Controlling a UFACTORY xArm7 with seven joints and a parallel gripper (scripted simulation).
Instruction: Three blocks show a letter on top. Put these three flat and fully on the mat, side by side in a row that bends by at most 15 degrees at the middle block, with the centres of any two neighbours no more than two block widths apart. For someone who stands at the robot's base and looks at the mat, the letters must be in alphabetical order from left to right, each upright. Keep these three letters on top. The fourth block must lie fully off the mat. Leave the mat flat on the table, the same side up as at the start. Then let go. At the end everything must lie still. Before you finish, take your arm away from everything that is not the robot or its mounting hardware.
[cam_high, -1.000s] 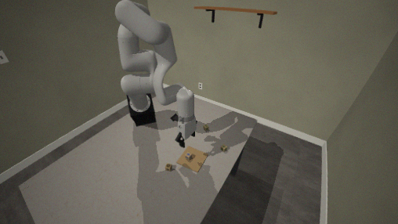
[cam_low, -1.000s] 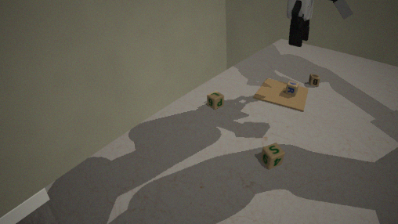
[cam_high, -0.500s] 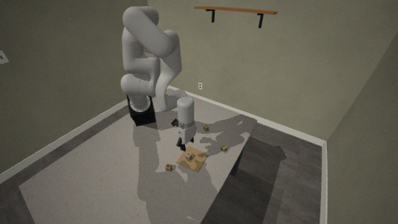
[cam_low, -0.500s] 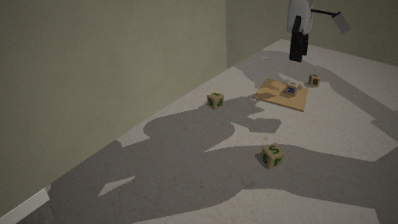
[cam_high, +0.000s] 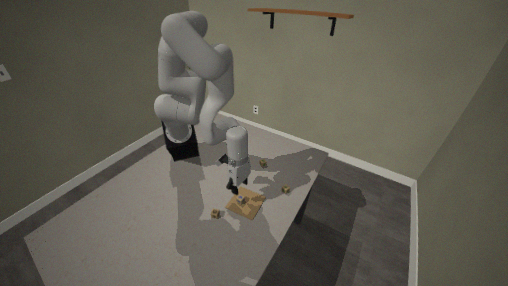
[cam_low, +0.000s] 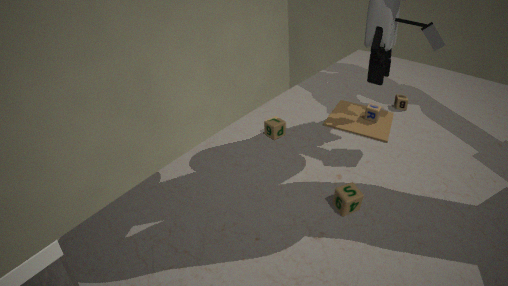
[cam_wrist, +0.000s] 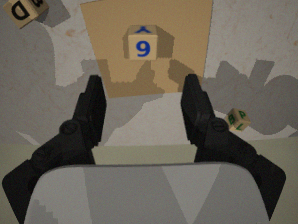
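Right now the tan mat is 2 cm ahead of my hand, 1 cm to the left of it and 11 cm below it. The rest, counted from my hand: wooden block: 3 cm behind, 27 cm to the left, 10 cm below.
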